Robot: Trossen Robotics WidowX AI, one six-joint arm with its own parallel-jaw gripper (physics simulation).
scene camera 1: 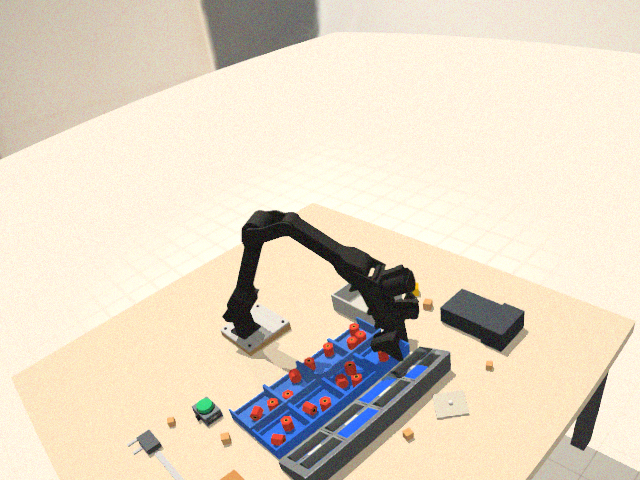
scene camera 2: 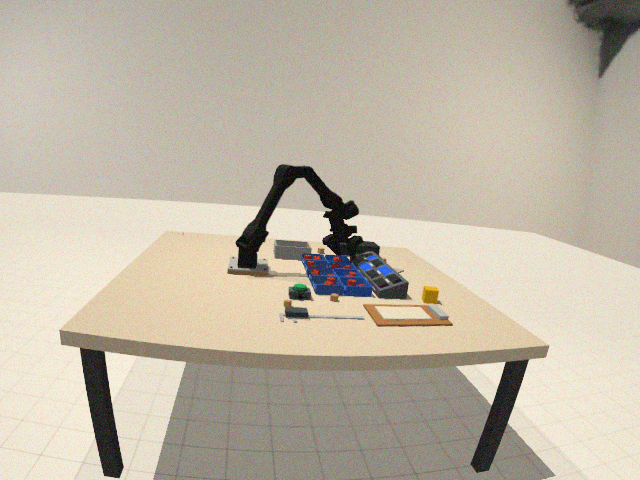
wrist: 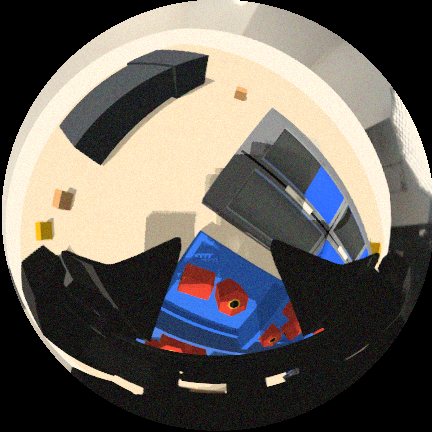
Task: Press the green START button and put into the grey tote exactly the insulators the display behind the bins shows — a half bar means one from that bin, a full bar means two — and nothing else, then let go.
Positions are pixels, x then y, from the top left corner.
Labels:
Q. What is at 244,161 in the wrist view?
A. A display.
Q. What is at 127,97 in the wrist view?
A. A dark box.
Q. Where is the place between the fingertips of my gripper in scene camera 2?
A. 347,259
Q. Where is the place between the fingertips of my gripper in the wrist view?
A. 226,244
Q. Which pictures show my gripper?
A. Scene camera 1, scene camera 2 and the wrist view: all of them.

